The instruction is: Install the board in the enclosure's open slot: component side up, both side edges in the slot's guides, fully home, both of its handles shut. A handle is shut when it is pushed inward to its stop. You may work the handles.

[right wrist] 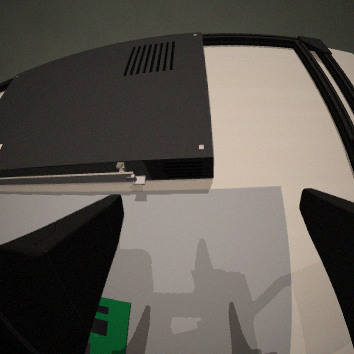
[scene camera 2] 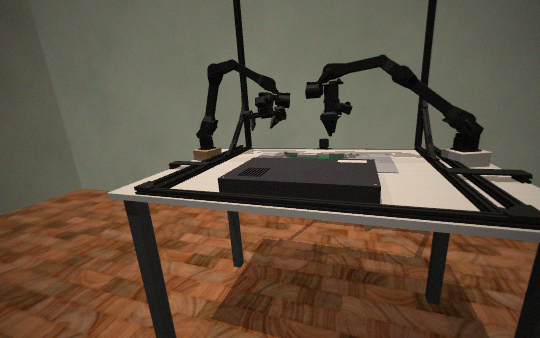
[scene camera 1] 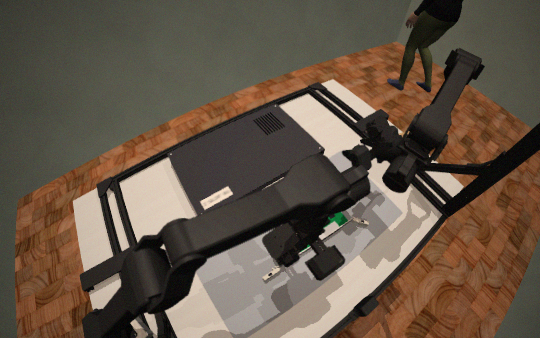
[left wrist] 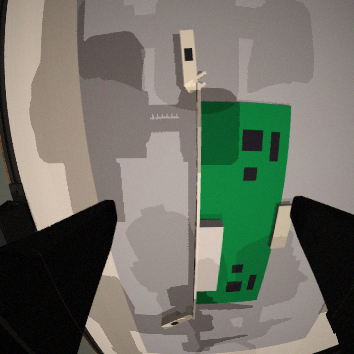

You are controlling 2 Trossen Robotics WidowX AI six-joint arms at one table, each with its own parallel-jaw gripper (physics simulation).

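Where they show: left gripper, fingertip midpoint: [scene camera 2: 331, 134] [left wrist: 206, 208]; right gripper, fingertip midpoint: [right wrist: 215, 202] [scene camera 2: 261, 129] [scene camera 1: 351, 146]; left arm's base at its link origin: [scene camera 2: 465, 150] [scene camera 1: 120, 334]; right arm's base at its link origin: [scene camera 2: 207, 148].
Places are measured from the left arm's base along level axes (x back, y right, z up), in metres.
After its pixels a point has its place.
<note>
The green board [scene camera 1: 337, 218] @[z -0.043, x -0.585, y 0.247 m] [scene camera 2: 320, 157] @[z -0.043, x -0.470, y 0.208 m] [left wrist: 222, 190] @[z -0.043, x -0.461, y 0.199 m] [right wrist: 120, 325] @[z -0.044, x -0.610, y 0.229 m] lies component side up on the grey mat [scene camera 1: 235, 312] @[z -0.048, x -0.218, y 0.168 m] [right wrist: 250, 215] @[z -0.047, x -0.778, y 0.160 m]. In the left wrist view, its pale faceplate [left wrist: 197, 150] @[z -0.028, x -0.415, y 0.204 m] runs along its left edge; one handle [left wrist: 187, 57] @[z -0.029, x -0.347, y 0.182 m] sticks out at the top end, another handle [left wrist: 176, 319] @[z -0.029, x -0.604, y 0.308 m] at the bottom end. The dark enclosure [scene camera 1: 240, 155] @[z 0.000, x -0.576, y -0.099 m] [scene camera 2: 300, 175] @[z 0.000, x -0.610, y -0.179 m] [right wrist: 110, 115] @[z 0.000, x -0.666, y -0.004 m] lies flat beyond the board; its slot opening is not clearly visible. My left gripper [scene camera 2: 330, 134] @[z 0.056, x -0.421, y 0.205 m] [left wrist: 206, 208] @[z 0.056, x -0.421, y 0.205 m] is open above the board. My right gripper [scene camera 1: 364, 139] [scene camera 2: 263, 127] @[z 0.100, x -0.723, y 0.184 m] [right wrist: 215, 202] @[z 0.100, x -0.723, y 0.184 m] is open and empty, raised over the mat.
A pale strip [right wrist: 65, 176] @[z -0.024, x -0.585, y 0.043 m] with a small fitting [right wrist: 140, 180] @[z -0.022, x -0.679, y 0.088 m] runs along the enclosure's front. A black frame [scene camera 2: 320, 205] @[z -0.036, x -0.581, y -0.311 m] [right wrist: 250, 41] @[z -0.043, x -0.961, y -0.155 m] borders the white table [right wrist: 255, 100] @[z -0.050, x -0.871, y 0.005 m]. The left arm [scene camera 1: 250, 215] @[z 0.337, x -0.330, y 0.161 m] crosses above the mat in scene camera 1. A person [scene camera 1: 425, 35] stands beyond the table.
</note>
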